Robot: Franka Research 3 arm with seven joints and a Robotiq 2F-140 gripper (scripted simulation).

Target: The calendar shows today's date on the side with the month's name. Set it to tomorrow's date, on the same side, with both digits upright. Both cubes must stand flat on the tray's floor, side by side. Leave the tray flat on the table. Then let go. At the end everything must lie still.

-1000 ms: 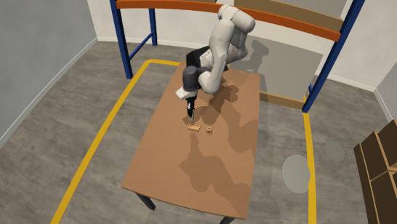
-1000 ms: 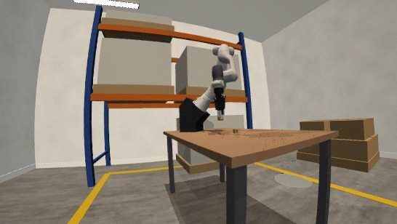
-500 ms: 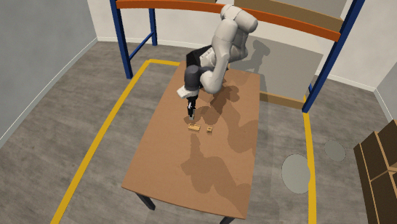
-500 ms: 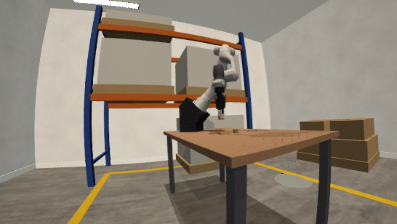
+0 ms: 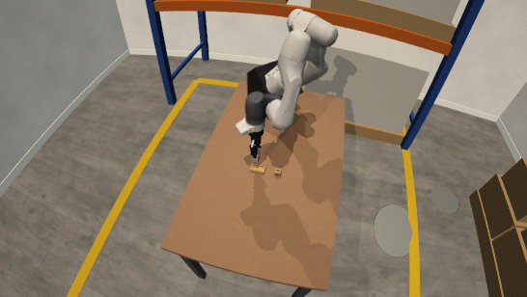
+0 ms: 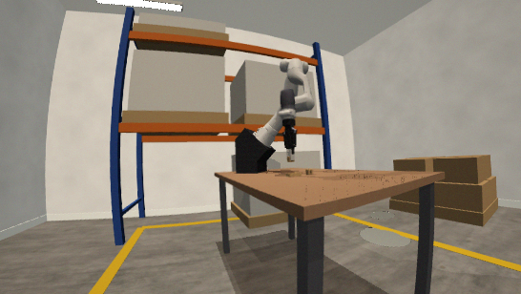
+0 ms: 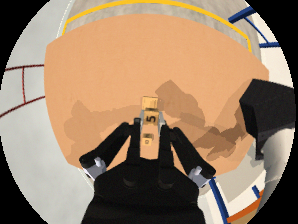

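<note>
Now: the wooden tray 110 mm below my hand and 10 mm to the left of it.
</note>
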